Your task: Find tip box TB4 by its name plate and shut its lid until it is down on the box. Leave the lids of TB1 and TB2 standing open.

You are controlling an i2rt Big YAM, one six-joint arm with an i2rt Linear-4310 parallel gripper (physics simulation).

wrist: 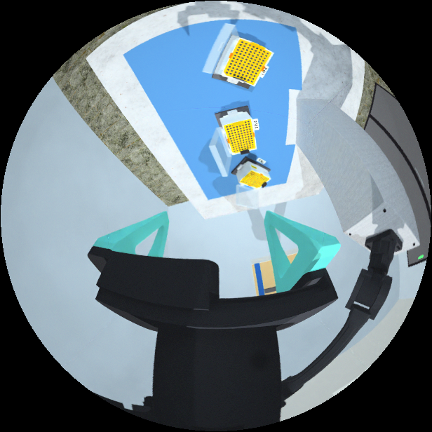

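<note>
Three tip boxes with yellow perforated tops stand on the blue mat. The middle box point(240, 135) has a name plate point(256, 124) that appears to read TB4. Its translucent lid point(219, 153) stands open on its left side. The far box point(248, 61) has a translucent lid point(218, 50) open on its left; its plate is hard to read. The nearest, smallest-looking box point(254, 176) has its clear lid point(247, 196) open toward the gripper; its plate is too small to read surely. My gripper point(216, 216) is open, its teal fingers wide apart with nothing between them, short of the boxes in view.
The blue mat point(170, 90) lies on a pale stone-like slab point(112, 75) with a rough mossy edge point(110, 125). A large grey block-shaped body point(345, 155) stands at the right, beside a dark panel point(400, 130). A tan and blue item point(258, 277) shows behind the right finger.
</note>
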